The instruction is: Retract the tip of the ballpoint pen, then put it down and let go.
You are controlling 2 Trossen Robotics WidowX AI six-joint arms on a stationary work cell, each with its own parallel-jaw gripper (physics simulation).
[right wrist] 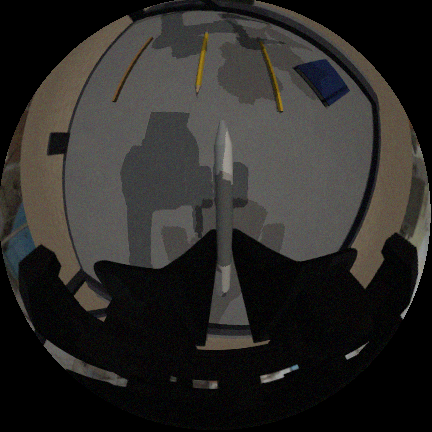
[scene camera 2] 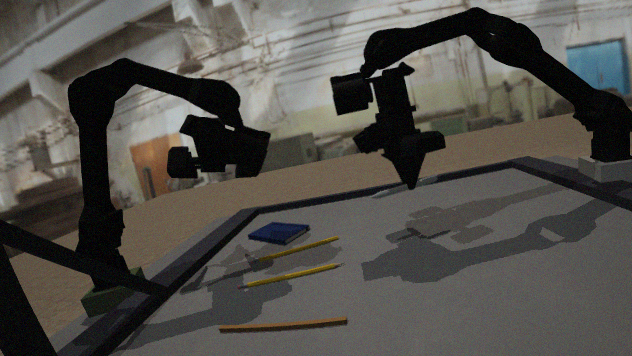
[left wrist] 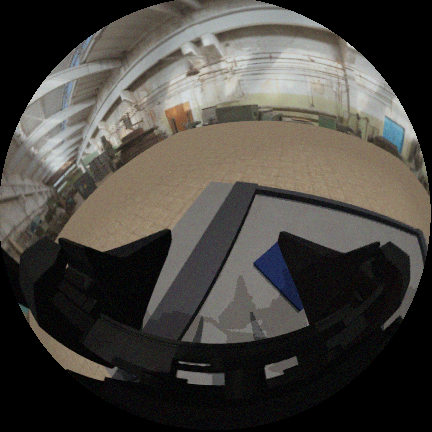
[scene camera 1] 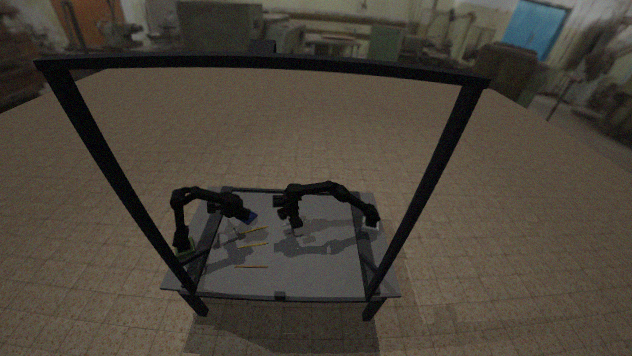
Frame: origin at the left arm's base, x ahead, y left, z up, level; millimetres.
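Where they show: left gripper, fingertip midpoint: (scene camera 2: 216, 176) (left wrist: 226, 236); right gripper, fingertip midpoint: (right wrist: 223, 234) (scene camera 2: 410, 188); left arm's base at its link origin: (scene camera 1: 183, 246); right arm's base at its link origin: (scene camera 2: 611, 157) (scene camera 1: 370, 222).
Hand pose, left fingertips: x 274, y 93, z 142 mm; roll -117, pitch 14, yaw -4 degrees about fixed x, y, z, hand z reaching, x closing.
Each offset is from my left fingertips to the top centre of the thing. Level surfaces: height alone.
The grey and white ballpoint pen {dz -76, dx +315, dy -261 mm} (right wrist: 223, 189) (scene camera 2: 390, 191) is clamped near its rear end in my right gripper (right wrist: 223, 234) (scene camera 2: 410, 184) (scene camera 1: 297, 226), which is shut on it. The pen lies level, a little above the grey table {dz -182 mm} (scene camera 2: 350, 300) (scene camera 1: 314, 275) near its back edge, with its cone tip pointing away from the wrist camera. My left gripper (left wrist: 226, 236) (scene camera 2: 226, 152) (scene camera 1: 238, 211) is open and empty. It hangs above the table's left side, near the blue notebook {dz -170, dx +107, dy +4 mm} (left wrist: 278, 273) (scene camera 2: 277, 232).
Two yellow pencils {dz -175, dx +110, dy -133 mm} (scene camera 2: 297, 248) {dz -173, dx +72, dy -233 mm} (scene camera 2: 293, 275) and an orange stick {dz -175, dx +22, dy -355 mm} (scene camera 2: 283, 325) lie on the left half of the table, in front of the notebook. Dark rails run along the table's sides, and a black frame post (scene camera 1: 438, 169) stands at the right.
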